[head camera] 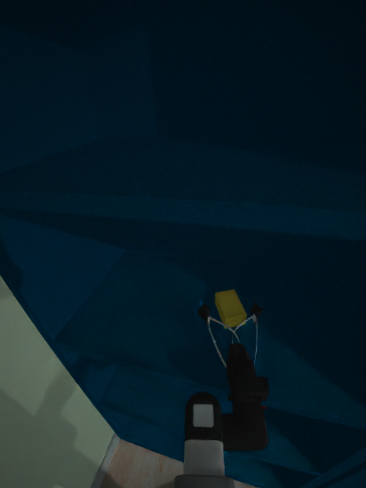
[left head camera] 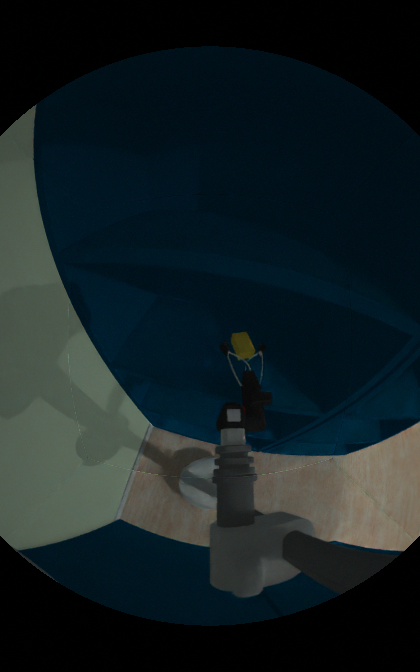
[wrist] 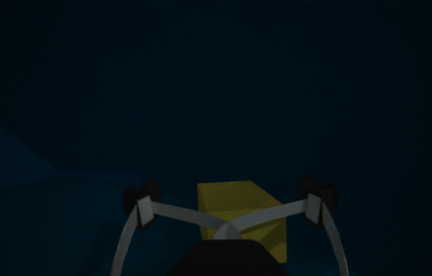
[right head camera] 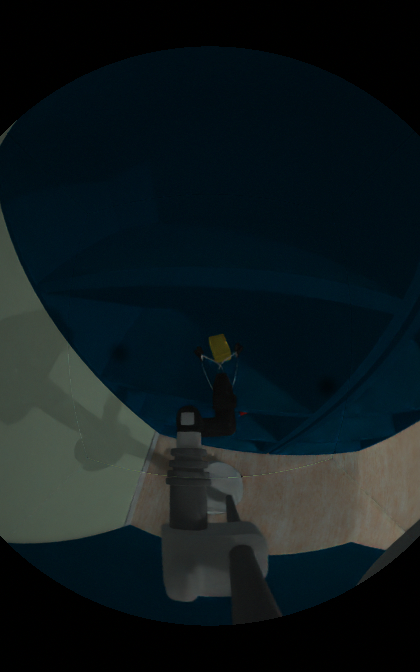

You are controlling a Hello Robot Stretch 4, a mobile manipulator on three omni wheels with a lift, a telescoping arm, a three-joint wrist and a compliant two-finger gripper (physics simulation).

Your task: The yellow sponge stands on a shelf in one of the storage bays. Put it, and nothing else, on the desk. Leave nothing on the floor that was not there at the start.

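Places are measured from the robot's base along level axes (x back, y right, z up), in centimetres.
Pixels of known places: gripper, fingertip midpoint: (head camera: pixel 228 304) (wrist: pixel 228 192).
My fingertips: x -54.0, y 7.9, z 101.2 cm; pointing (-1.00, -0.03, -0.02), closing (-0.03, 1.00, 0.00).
Behind a point stands the place of what it marks.
The yellow sponge (head camera: pixel 230 306) @(z 100.9, x -53.6, y 8.3 cm) (left head camera: pixel 242 344) (right head camera: pixel 219 346) (wrist: pixel 242 196) @(z 100.9, x -53.6, y 9.2 cm) stands on the dark blue shelf (head camera: pixel 145 300) @(z 96.4, x -60.1, y -18.3 cm) inside the bay. My gripper (head camera: pixel 230 311) @(z 101.2, x -54.0, y 7.9 cm) (left head camera: pixel 244 348) (right head camera: pixel 219 351) (wrist: pixel 228 192) @(z 101.2, x -54.0, y 7.9 cm) is open, with its fingertips on either side of the sponge. In the wrist view the sponge shows behind the finger strips, low in the picture, with a gap to each fingertip. The gap to the right fingertip is the smaller one. The gripper body hides the sponge's lower left part there. The desk does not show in any view.
Another blue shelf board (head camera: pixel 190 212) @(z 140.5, x -34.3, y -1.1 cm) (left head camera: pixel 210 262) (right head camera: pixel 215 277) crosses beyond the sponge. A pale green wall (head camera: pixel 35 390) @(z 82.5, x -36.0, y -50.5 cm) (left head camera: pixel 30 440) stands on the left, and a blue upright panel edge (left head camera: pixel 350 400) (right head camera: pixel 350 385) on the right. Wood-toned floor (left head camera: pixel 310 490) (right head camera: pixel 310 490) lies below the arm.
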